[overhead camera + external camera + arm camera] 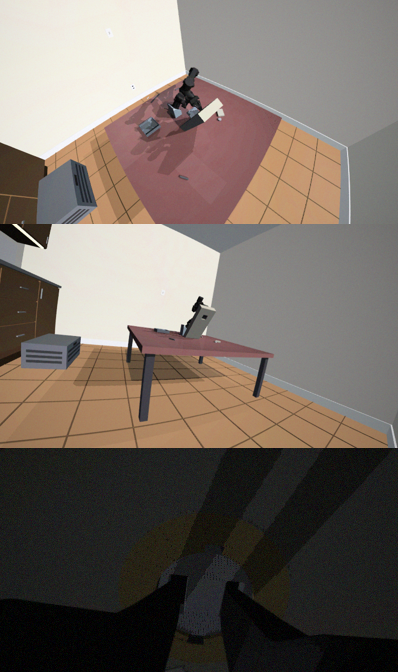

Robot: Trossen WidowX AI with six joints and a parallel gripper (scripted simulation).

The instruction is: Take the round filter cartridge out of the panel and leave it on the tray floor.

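Now: the round pale filter cartridge 10 mm below my gripper tip and 10 mm ahead of it. The rest, counted from my gripper tip: grey tray (390 mm behind, 310 mm to the right, 270 mm below).
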